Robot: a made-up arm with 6 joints. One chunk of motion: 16 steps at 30 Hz.
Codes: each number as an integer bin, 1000 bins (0 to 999) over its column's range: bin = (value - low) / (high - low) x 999, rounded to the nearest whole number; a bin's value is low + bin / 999 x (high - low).
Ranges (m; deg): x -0.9..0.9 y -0.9..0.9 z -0.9..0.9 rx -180..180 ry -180..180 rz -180..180
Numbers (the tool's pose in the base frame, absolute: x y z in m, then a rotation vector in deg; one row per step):
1: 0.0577 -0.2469 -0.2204 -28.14 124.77 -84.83
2: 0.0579 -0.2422 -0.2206 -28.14 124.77 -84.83
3: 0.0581 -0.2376 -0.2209 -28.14 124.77 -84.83
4: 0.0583 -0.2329 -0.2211 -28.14 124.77 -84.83
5: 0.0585 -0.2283 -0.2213 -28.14 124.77 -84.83
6: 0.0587 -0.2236 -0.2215 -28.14 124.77 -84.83
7: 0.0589 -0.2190 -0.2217 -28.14 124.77 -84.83
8: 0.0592 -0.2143 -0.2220 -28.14 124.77 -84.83
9: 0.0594 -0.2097 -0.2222 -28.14 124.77 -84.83
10: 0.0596 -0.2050 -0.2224 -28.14 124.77 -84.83
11: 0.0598 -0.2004 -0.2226 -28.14 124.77 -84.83
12: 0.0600 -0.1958 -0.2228 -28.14 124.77 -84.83
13: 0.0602 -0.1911 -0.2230 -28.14 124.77 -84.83
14: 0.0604 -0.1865 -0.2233 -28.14 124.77 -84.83
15: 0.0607 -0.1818 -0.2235 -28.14 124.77 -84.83
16: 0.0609 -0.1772 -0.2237 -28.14 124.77 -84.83
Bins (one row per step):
1: 532 362 377 421 846 264
2: 532 365 377 421 846 264
3: 532 368 377 421 846 264
4: 532 370 377 421 846 264
5: 532 373 377 421 846 264
6: 532 375 377 421 846 264
7: 532 378 376 421 846 264
8: 532 381 376 421 846 264
9: 532 383 376 421 846 264
10: 533 386 376 421 846 264
11: 533 388 376 421 846 264
12: 533 391 376 421 846 264
13: 533 393 376 421 846 264
14: 533 396 376 421 846 264
15: 533 399 375 421 846 264
16: 533 401 375 421 846 264

